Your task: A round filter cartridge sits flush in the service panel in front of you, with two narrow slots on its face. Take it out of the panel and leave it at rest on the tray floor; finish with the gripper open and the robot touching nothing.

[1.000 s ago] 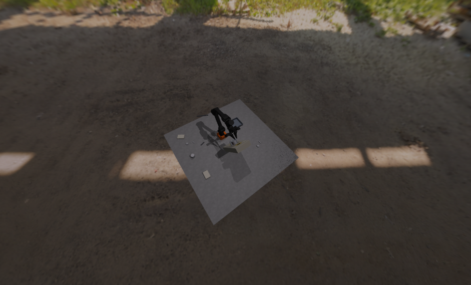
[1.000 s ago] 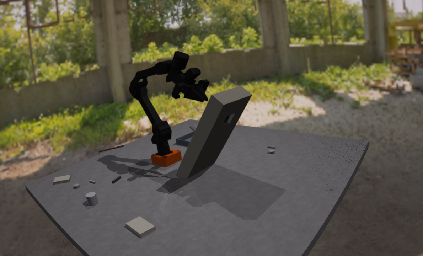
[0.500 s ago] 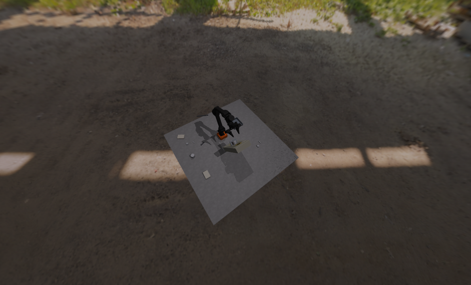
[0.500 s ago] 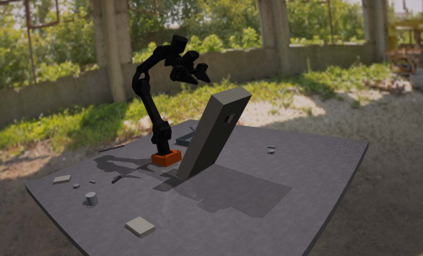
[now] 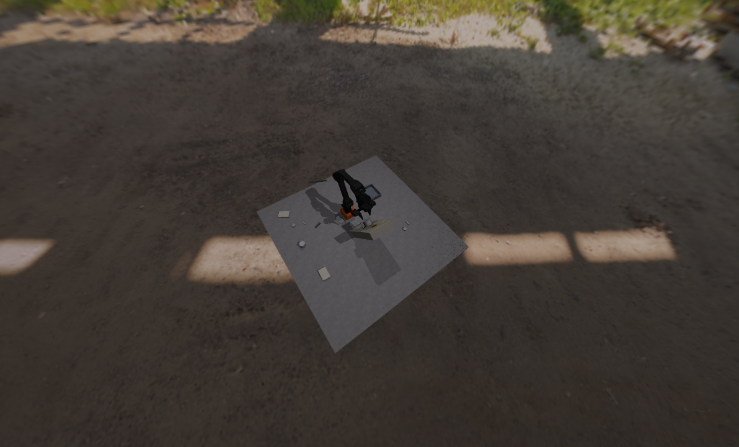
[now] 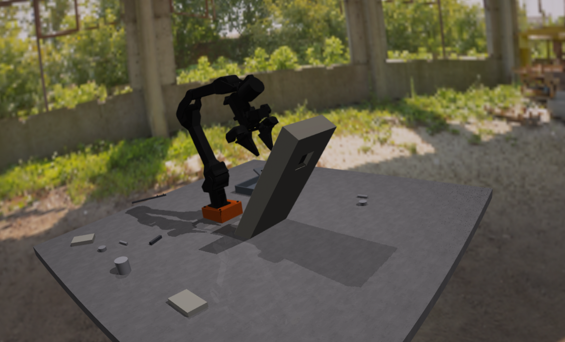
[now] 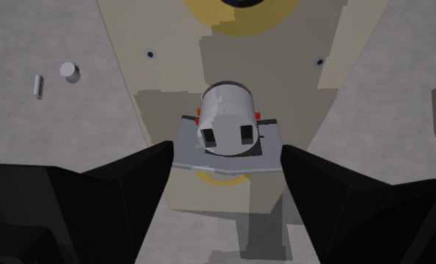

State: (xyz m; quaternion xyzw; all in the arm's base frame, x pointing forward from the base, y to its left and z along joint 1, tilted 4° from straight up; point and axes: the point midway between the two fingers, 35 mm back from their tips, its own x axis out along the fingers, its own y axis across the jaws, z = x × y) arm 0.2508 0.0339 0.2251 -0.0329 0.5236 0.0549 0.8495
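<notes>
My gripper tip is now 40 mm above the grey round filter cartridge and 20 mm short of it. The rest, counted from my gripper tip: dark rod: 320 mm to the right, 250 mm below, 250 mm behind; grey bracket: 80 mm below, 10 mm ahead; blue-grey tray: 350 mm behind, 240 mm to the left, 240 mm below.
</notes>
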